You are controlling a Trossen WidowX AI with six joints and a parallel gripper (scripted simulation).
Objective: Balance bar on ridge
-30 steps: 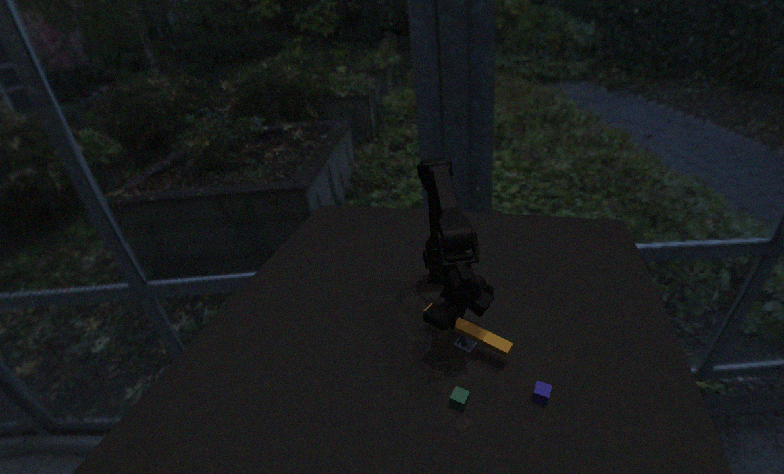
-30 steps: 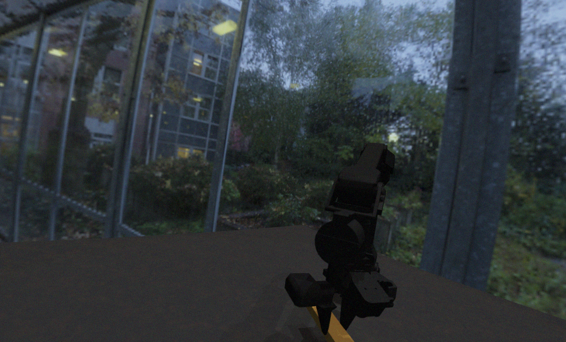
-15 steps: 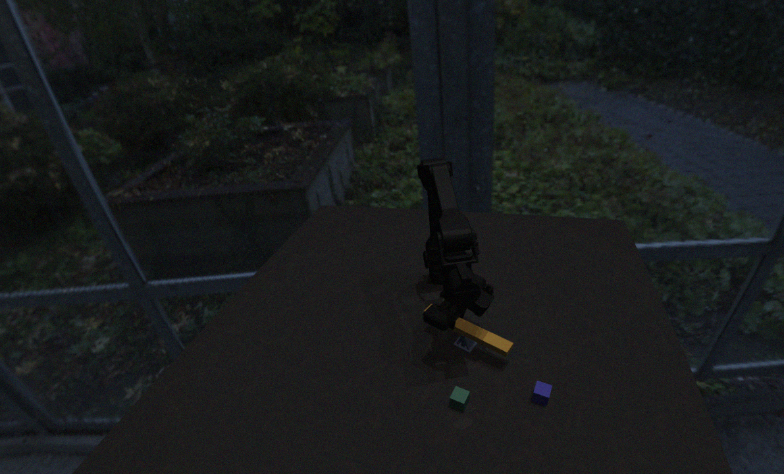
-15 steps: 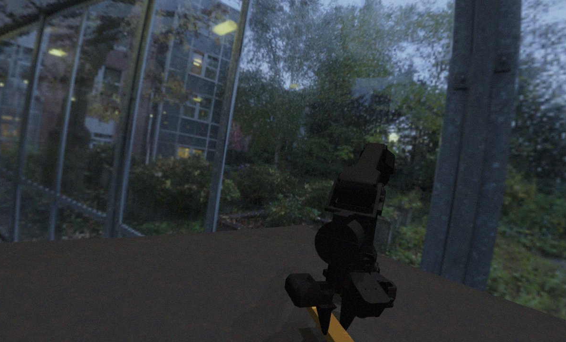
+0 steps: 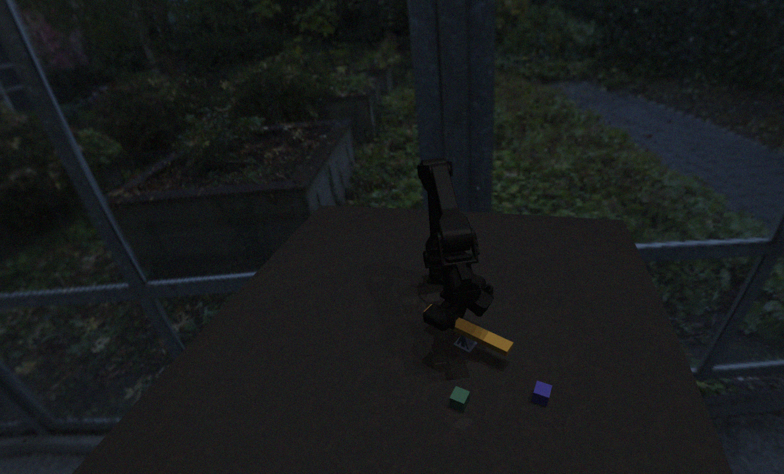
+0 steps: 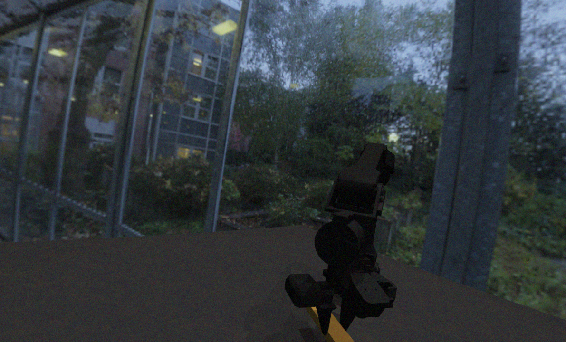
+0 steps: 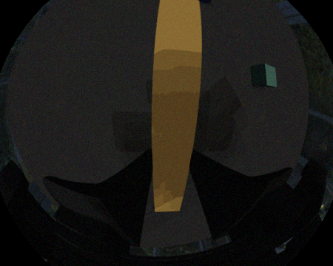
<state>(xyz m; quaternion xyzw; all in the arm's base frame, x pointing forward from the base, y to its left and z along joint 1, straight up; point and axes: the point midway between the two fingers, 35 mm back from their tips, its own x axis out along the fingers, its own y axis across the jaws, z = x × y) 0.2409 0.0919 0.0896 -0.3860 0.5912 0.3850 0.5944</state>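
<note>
Right now the yellow bar is 30 mm to the left of my gripper tip and 10 mm ahead of it. Round my gripper tip: purple cube (210 mm to the left, 140 mm ahead, 40 mm below); then green cube (180 mm ahead, 40 mm to the left, 40 mm below).
</note>
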